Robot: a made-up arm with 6 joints.
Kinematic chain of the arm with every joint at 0, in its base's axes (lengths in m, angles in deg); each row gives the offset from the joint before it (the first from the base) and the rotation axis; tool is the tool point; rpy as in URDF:
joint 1: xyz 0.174 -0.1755 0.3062 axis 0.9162 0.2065 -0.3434
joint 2: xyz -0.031 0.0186 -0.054 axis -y
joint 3: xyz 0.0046 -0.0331 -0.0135 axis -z
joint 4: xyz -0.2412 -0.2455 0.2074 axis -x
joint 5: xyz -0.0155 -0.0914 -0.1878 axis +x
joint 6: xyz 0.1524 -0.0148 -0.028 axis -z
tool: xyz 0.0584 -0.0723 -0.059 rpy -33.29 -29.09 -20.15
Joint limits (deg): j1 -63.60..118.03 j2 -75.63..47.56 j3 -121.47..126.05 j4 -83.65..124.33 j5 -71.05..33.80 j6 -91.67..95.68
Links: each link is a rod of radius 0.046 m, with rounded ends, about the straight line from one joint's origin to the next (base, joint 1, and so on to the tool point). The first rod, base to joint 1, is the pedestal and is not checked.
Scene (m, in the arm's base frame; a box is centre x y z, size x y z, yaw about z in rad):
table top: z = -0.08
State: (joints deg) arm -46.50 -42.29 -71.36 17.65 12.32 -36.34
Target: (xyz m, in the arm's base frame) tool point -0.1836 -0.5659 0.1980
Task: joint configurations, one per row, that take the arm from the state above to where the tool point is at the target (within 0.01 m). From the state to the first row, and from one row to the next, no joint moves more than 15 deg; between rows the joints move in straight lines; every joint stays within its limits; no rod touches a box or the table.
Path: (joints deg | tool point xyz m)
1: -37.30 -37.15 -56.89 19.20 11.99 -32.68 | 0.5144 -0.4998 0.2262
2: -28.10 -32.00 -42.42 20.75 11.67 -29.02 | 0.4633 -0.5623 0.2676
3: -18.90 -26.86 -27.95 22.30 11.34 -25.35 | 0.3764 -0.6247 0.2882
4: -9.70 -21.72 -13.49 23.86 11.02 -21.69 | 0.2572 -0.6709 0.2847
5: -0.50 -16.58 0.98 25.41 10.69 -18.03 | 0.1145 -0.6841 0.2609
6: 8.70 -11.43 15.45 26.96 10.36 -14.37 | -0.0382 -0.6510 0.2269
7: 17.90 -6.29 29.92 28.51 10.04 -10.71 | -0.1836 -0.5659 0.1980

